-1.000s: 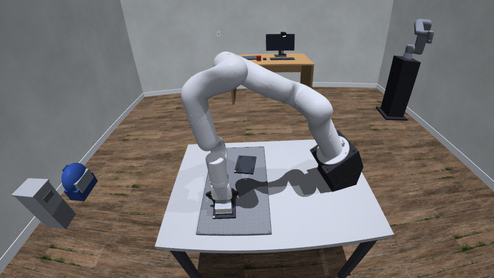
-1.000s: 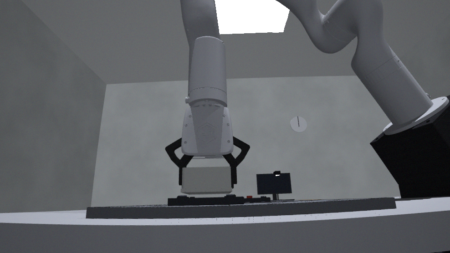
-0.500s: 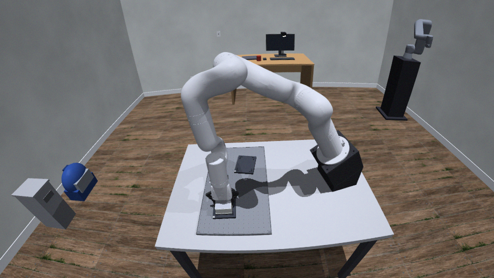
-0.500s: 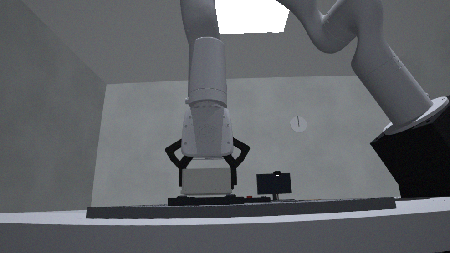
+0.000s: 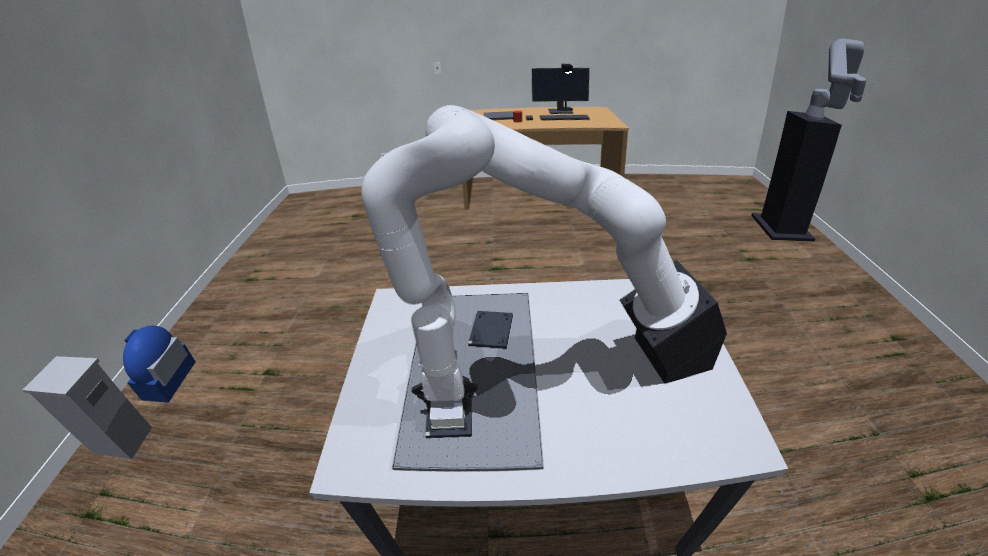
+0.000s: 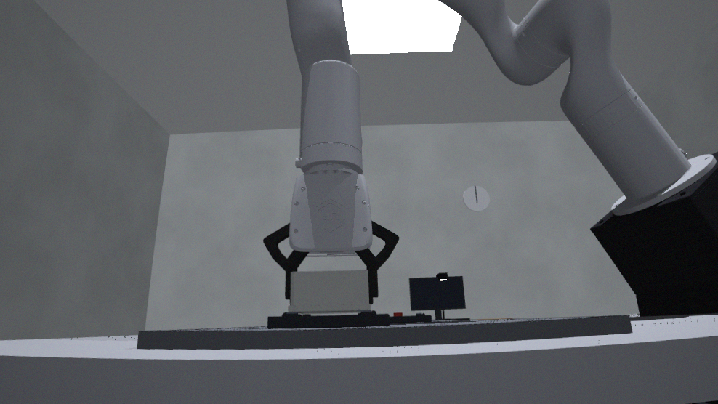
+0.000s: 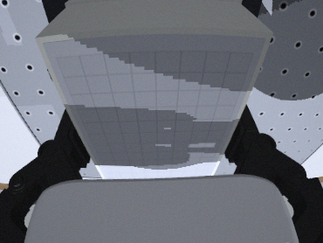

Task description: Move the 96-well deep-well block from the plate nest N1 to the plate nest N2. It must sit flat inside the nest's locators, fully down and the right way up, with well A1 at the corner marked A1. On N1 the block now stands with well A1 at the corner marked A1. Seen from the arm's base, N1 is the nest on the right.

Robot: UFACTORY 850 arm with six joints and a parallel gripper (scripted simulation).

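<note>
The grey 96-well deep-well block lies right at my hand. Also, from my hand: plate nest N1: 80 mm behind, 340 mm to the right, 30 mm below; then dark plate nest N2: 30 mm below.
</note>
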